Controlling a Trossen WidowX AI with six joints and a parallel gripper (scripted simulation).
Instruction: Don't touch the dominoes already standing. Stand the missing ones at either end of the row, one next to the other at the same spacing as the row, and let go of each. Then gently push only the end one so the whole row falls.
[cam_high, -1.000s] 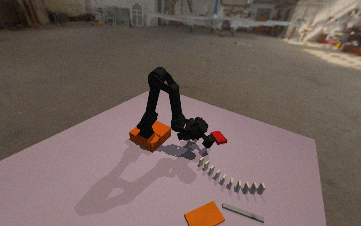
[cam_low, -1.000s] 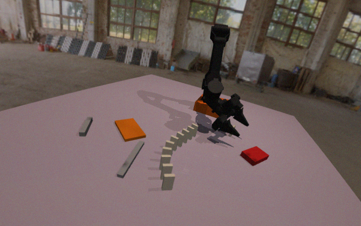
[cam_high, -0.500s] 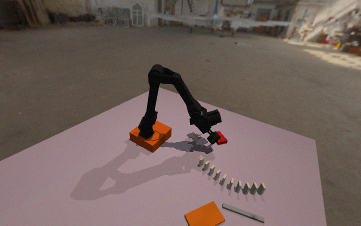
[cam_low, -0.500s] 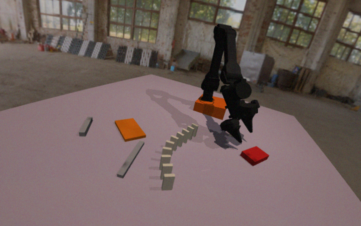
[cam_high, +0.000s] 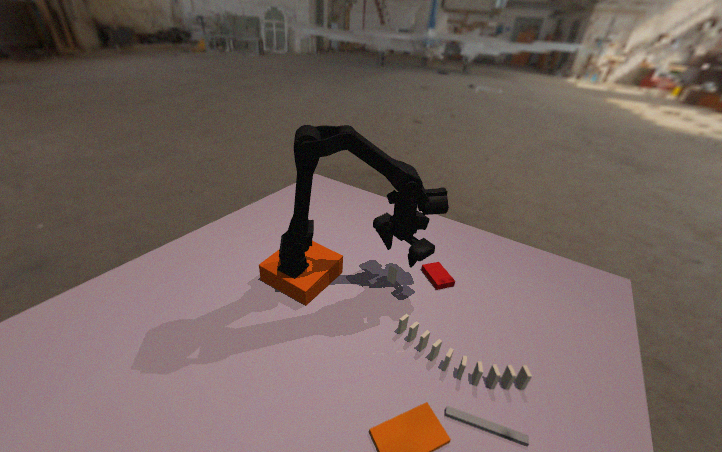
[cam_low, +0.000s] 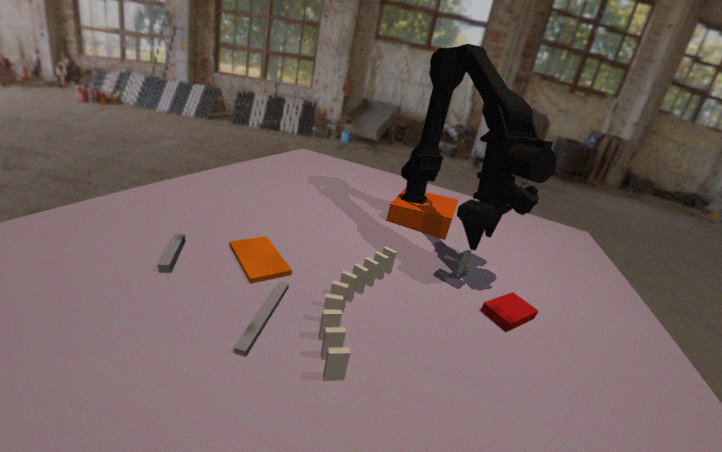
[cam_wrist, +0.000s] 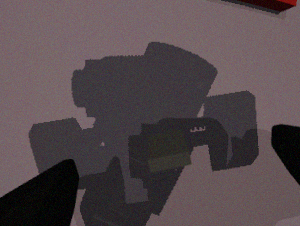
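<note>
Right now the red block is 100 mm ahead of my gripper tip, 80 mm to the left of it and 70 mm below it. Round my gripper tip: short grey bar: 280 mm ahead, 520 mm to the right, 80 mm below; then orange flat plate: 200 mm ahead, 390 mm to the right, 80 mm below.
</note>
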